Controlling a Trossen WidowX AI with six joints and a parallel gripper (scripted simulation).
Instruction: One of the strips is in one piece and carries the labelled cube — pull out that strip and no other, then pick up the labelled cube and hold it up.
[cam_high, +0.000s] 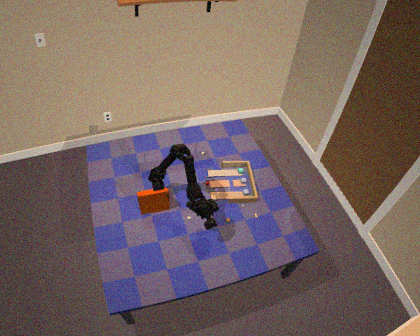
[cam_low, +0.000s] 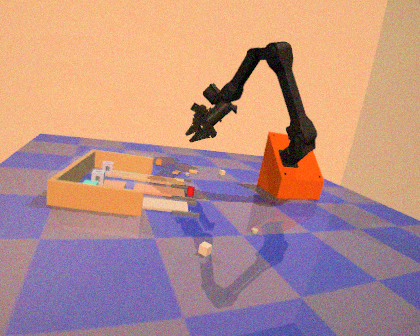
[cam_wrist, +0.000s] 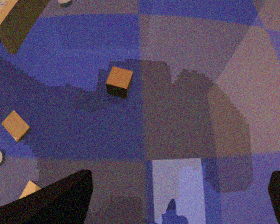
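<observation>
Now: the red cylinder 34 cm to the left of my gripper tip, 9 cm below it and 7 cm ahead of it. Also, from my gripper tip: peach strip 32 cm to the left, 16 cm ahead, 10 cm below.
</observation>
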